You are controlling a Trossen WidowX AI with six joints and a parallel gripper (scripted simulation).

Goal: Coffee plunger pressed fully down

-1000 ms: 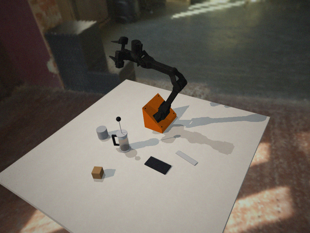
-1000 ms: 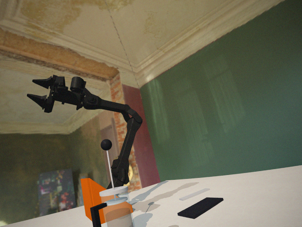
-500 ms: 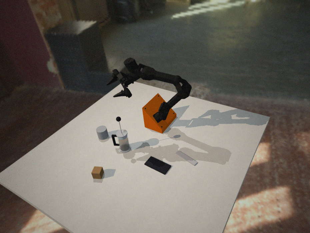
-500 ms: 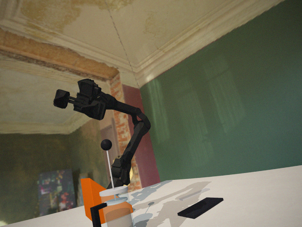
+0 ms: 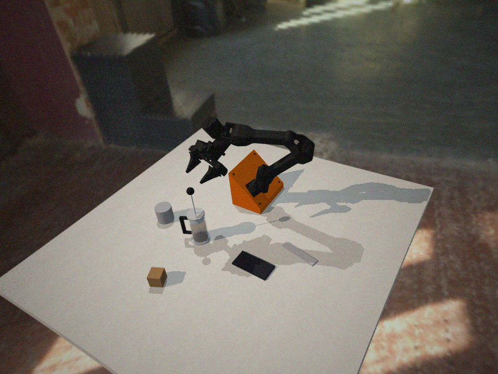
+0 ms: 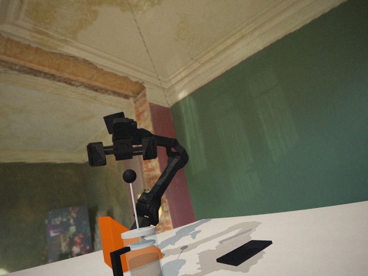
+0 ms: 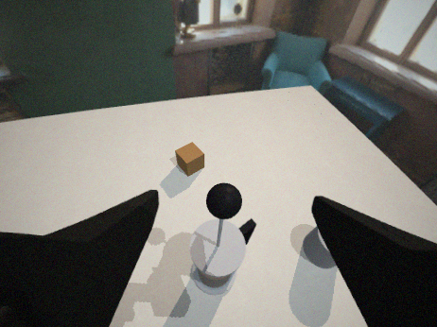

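My gripper tip is 170 mm above the coffee press, 30 mm short of it and 20 mm to the left of it. From my gripper tip the other things lie so: grey cylinder (260 mm below, 210 mm to the right, 30 mm ahead); then brown cube (280 mm ahead, 270 mm below, 20 mm to the left); then thin grey strip (380 mm to the left, 300 mm below, 130 mm behind).
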